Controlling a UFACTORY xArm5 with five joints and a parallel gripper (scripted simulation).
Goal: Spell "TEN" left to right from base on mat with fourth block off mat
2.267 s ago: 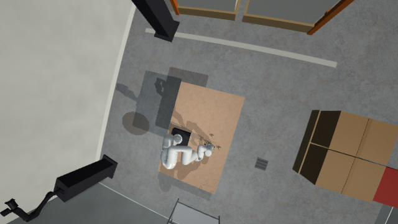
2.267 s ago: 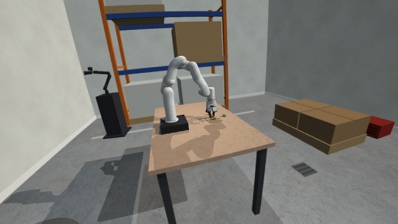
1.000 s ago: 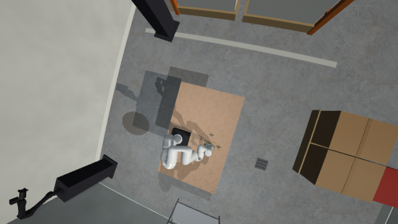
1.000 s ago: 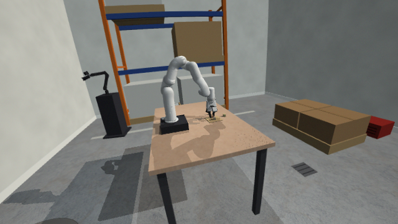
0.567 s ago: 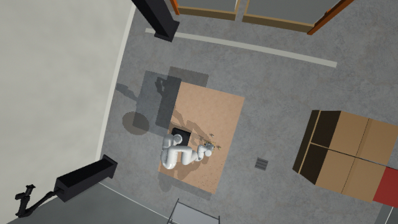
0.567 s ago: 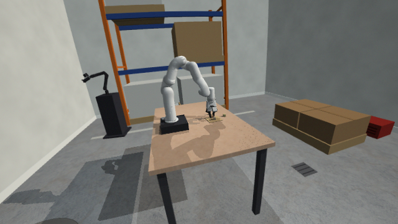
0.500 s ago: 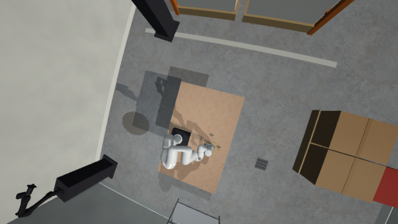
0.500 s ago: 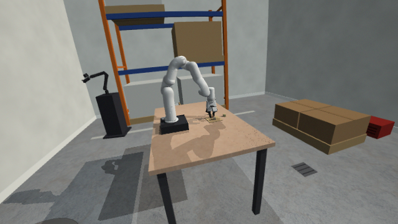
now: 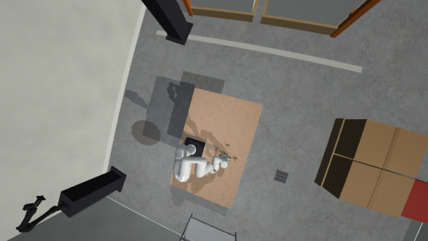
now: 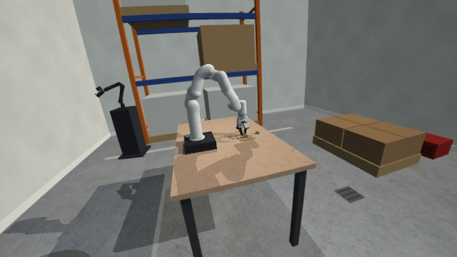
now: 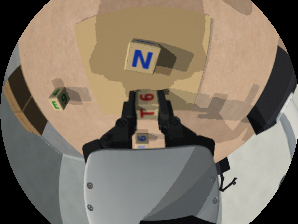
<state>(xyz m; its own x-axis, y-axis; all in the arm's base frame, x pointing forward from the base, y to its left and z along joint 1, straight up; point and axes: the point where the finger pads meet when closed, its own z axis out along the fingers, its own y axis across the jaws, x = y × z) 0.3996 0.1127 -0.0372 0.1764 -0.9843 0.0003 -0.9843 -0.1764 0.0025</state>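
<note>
The tan mat is 40 mm to the right of my hand, 30 mm below it and 10 mm ahead of it.
</note>
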